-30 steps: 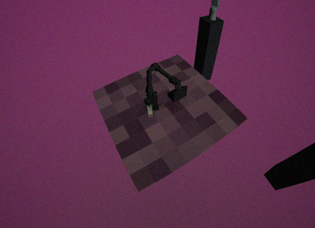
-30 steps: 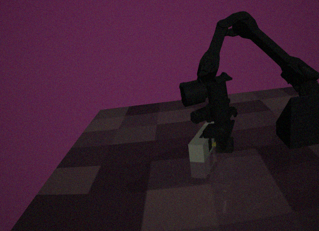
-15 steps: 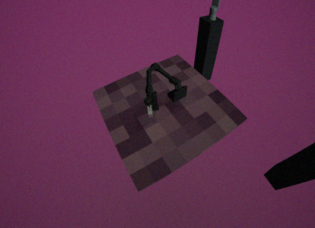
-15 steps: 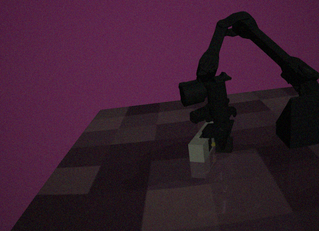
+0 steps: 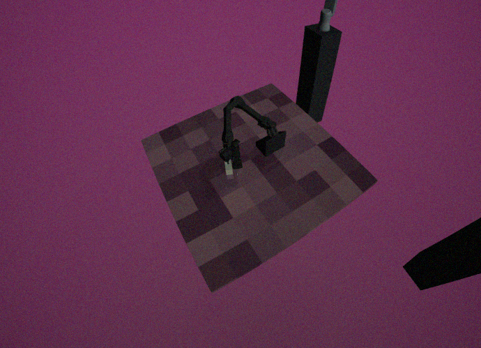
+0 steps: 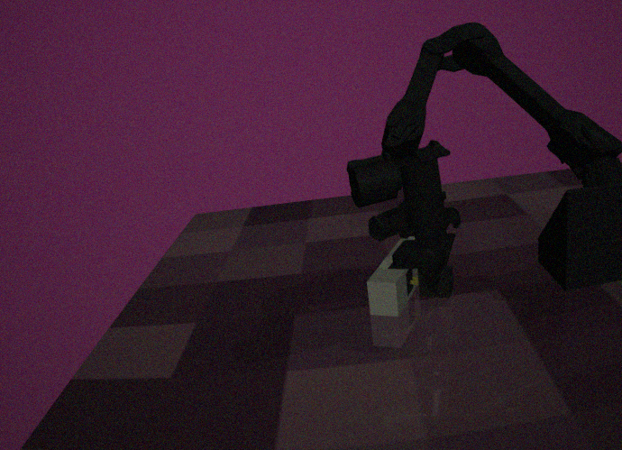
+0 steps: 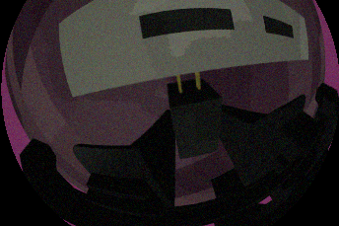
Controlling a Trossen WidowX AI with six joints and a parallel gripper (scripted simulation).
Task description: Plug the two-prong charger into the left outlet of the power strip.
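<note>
The charger is 10 mm ahead of my gripper tip and 10 mm above it.
</note>
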